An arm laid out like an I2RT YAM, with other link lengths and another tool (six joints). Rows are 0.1 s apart.
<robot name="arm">
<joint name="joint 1" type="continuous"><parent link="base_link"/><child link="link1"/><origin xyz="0.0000 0.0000 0.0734" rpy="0.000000 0.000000 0.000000"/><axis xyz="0 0 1"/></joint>
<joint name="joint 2" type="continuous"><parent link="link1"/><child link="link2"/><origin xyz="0.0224 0.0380 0.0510" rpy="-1.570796 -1.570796 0.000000"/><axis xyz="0 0 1"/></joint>
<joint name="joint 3" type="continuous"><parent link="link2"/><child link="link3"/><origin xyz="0.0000 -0.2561 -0.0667" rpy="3.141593 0.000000 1.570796"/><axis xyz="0 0 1"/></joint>
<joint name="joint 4" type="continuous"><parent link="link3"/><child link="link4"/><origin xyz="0.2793 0.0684 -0.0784" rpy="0.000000 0.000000 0.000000"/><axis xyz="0 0 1"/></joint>
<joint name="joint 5" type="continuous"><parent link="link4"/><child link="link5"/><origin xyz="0.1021 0.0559 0.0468" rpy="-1.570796 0.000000 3.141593"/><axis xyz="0 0 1"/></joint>
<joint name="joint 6" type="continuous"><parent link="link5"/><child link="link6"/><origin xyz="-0.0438 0.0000 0.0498" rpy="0.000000 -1.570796 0.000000"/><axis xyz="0 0 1"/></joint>
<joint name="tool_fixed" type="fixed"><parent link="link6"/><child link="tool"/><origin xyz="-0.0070 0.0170 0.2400" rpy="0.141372 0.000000 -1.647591"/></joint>
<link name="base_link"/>
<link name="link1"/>
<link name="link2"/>
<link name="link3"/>
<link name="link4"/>
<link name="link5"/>
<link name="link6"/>
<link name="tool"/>
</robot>
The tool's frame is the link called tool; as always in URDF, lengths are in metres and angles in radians. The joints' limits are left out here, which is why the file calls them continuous.
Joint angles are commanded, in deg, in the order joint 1, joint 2, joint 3, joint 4, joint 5, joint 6. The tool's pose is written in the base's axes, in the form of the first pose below.
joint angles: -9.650, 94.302, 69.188, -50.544, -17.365, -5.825
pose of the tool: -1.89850 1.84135 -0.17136 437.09 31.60 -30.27
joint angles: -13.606, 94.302, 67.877, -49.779, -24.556, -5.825
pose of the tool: -1.77596 1.83621 -0.08474 437.82 34.85 -23.29
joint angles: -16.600, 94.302, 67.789, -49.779, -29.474, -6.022
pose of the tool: -1.68808 1.82480 -0.04100 441.58 33.12 -11.81
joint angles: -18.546, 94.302, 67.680, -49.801, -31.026, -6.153
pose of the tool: -1.64554 1.83472 -0.03454 442.67 24.79 -8.39
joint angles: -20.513, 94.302, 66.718, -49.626, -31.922, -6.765
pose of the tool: -1.61611 1.85117 -0.02740 438.62 15.26 -11.82
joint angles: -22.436, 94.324, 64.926, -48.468, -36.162, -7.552
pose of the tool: -1.55858 1.82168 0.01316 437.08 19.37 -9.04
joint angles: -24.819, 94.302, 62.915, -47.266, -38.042, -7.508
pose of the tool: -1.50168 1.83929 0.02856 432.83 11.13 -13.67
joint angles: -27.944, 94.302, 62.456, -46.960, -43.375, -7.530
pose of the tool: -1.40266 1.81228 0.05757 437.15 6.65 2.06
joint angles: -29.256, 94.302, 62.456, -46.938, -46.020, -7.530
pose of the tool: -1.35790 1.79330 0.07015 439.89 5.13 11.70
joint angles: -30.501, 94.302, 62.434, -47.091, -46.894, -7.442
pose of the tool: -1.32846 1.79920 0.07028 440.02 -1.27 14.66
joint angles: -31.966, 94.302, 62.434, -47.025, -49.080, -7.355
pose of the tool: -1.28485 1.78701 0.07524 442.31 -6.12 23.07
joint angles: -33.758, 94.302, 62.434, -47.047, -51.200, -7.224
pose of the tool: -1.23615 1.77965 0.07730 443.95 -13.84 31.37
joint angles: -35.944, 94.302, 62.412, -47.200, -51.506, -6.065
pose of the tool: -1.18096 1.81462 0.07086 443.02 -29.70 32.29
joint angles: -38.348, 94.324, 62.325, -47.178, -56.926, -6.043
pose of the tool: -1.09775 1.76303 0.09120 446.57 -34.08 54.01
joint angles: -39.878, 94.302, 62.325, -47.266, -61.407, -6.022
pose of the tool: -1.03741 1.71378 0.10959 448.95 -35.59 73.47
